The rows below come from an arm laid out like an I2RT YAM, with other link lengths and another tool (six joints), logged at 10 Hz.
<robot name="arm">
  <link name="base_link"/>
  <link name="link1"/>
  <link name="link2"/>
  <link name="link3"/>
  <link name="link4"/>
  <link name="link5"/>
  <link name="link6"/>
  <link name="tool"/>
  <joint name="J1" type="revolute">
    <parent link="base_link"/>
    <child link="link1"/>
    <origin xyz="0 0 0.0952" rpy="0 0 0"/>
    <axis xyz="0 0 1"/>
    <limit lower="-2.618" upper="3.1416"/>
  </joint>
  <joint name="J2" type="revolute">
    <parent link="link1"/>
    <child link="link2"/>
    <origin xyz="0.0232 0.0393 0.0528" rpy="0 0 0"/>
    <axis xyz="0 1 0"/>
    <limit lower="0" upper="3.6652"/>
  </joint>
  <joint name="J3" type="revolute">
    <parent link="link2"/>
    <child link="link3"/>
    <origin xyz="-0.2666 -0.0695 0" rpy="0 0 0"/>
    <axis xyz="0 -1 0"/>
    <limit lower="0" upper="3.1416"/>
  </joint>
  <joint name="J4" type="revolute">
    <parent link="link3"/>
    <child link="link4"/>
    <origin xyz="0.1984 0.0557 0.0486" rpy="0 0 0"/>
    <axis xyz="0 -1 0"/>
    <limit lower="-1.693" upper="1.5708"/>
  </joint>
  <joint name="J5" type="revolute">
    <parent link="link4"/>
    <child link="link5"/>
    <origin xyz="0.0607 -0.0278 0.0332" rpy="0 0 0"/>
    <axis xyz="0 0 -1"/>
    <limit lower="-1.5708" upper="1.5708"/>
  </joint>
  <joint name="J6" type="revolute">
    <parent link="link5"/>
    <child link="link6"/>
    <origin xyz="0.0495 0 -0.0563" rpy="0 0 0"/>
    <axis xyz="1 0 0"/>
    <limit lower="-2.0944" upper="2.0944"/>
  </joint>
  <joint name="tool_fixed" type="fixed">
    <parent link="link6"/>
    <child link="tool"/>
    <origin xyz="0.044 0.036 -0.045" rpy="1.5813 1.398 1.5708"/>
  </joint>
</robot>
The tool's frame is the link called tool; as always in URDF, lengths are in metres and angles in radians.
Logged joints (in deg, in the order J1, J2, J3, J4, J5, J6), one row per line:
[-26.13 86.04 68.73 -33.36 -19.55 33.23]
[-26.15 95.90 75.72 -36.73 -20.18 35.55]
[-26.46 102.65 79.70 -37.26 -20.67 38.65]
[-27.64 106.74 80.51 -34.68 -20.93 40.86]
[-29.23 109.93 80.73 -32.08 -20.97 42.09]
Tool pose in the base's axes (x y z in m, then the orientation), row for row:
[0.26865 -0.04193 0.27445 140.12 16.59 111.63]
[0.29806 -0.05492 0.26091 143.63 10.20 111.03]
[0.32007 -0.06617 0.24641 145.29 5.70 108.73]
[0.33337 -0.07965 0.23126 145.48 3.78 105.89]
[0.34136 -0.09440 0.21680 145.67 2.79 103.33]
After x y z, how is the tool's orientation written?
As angles about the fixed x, y, z axes (roll, pitch, yaw), in degrees.
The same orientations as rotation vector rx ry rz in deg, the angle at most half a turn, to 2 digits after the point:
[73.24 121.13 30.84]
[80.20 124.41 32.59]
[86.46 124.66 34.13]
[90.68 122.69 34.79]
[93.92 120.63 34.73]

